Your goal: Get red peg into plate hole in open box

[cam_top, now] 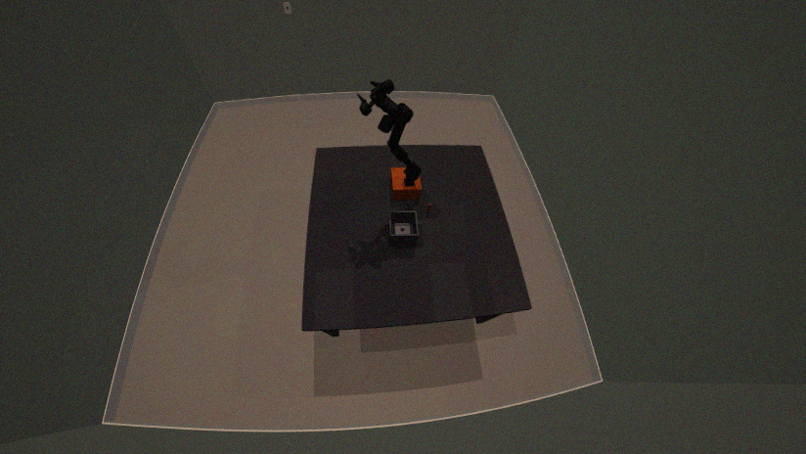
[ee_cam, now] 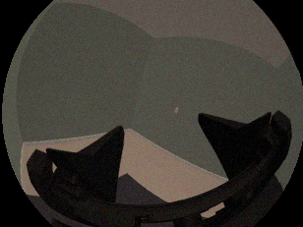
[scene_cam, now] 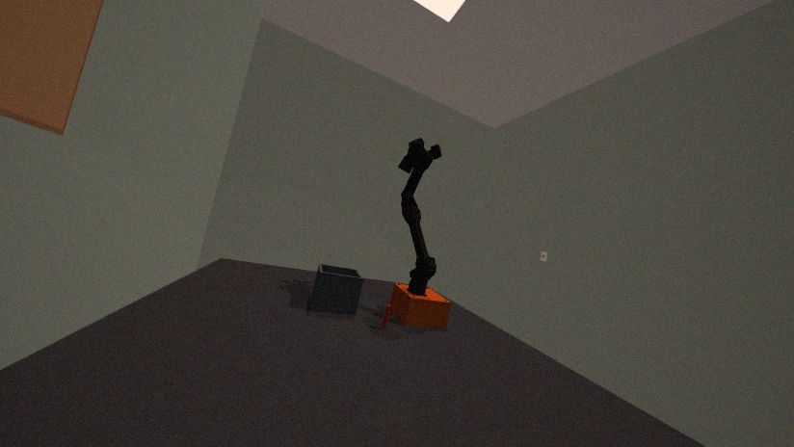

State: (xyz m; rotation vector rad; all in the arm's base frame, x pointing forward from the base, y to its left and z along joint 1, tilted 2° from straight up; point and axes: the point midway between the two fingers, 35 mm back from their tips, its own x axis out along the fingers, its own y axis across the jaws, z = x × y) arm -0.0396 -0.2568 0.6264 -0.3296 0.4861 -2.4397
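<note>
My gripper tip is 710 mm above the red peg, 360 mm to the right of it and 240 mm short of it. Round my gripper tip: pale plate 700 mm below, 380 mm ahead, 160 mm to the left.
</note>
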